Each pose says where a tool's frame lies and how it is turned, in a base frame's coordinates. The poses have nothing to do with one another.
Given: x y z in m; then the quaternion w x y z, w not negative.
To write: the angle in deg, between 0 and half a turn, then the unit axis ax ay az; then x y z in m. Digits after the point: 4 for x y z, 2 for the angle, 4 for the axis.
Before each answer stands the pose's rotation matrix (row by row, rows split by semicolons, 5 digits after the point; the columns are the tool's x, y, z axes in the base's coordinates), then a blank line. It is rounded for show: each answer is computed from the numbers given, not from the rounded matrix.
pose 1, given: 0.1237, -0.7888, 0.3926, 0.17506, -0.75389, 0.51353, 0.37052
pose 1, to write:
0.19800 -0.90402 -0.37887; -0.64457 -0.41128 0.64450; -0.73846 0.11659 -0.66414

159.84, -0.7657, 0.5216, 0.3763, 0.1237, -0.7888, 0.3926
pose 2, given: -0.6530, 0.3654, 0.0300, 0.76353, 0.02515, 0.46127, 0.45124
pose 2, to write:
0.16722 -0.66587 0.72709; 0.71227 0.59150 0.37788; -0.68169 0.45469 0.57319

80.45, 0.0389, 0.7143, 0.6988, -0.6530, 0.3654, 0.0300
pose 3, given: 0.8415, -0.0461, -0.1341, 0.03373, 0.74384, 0.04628, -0.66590
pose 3, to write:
0.10887 0.11377 -0.98752; 0.02393 -0.99344 -0.11182; -0.99377 -0.01146 -0.11088

176.13, 0.7443, 0.0463, -0.6663, 0.8415, -0.0461, -0.1341
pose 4, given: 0.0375, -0.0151, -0.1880, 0.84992, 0.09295, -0.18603, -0.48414
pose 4, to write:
0.46200 0.78838 -0.40622; -0.85754 0.51394 0.02213; 0.22622 0.33813 0.91351

63.59, 0.1764, -0.3531, -0.9188, 0.0375, -0.0151, -0.1880
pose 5, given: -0.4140, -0.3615, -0.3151, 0.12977, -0.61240, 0.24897, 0.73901
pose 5, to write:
-0.21625 -0.49674 -0.84053; -0.11314 -0.84235 0.52693; -0.96976 0.20904 0.12596

165.09, -0.6176, 0.2511, 0.7453, -0.4140, -0.3615, -0.3151
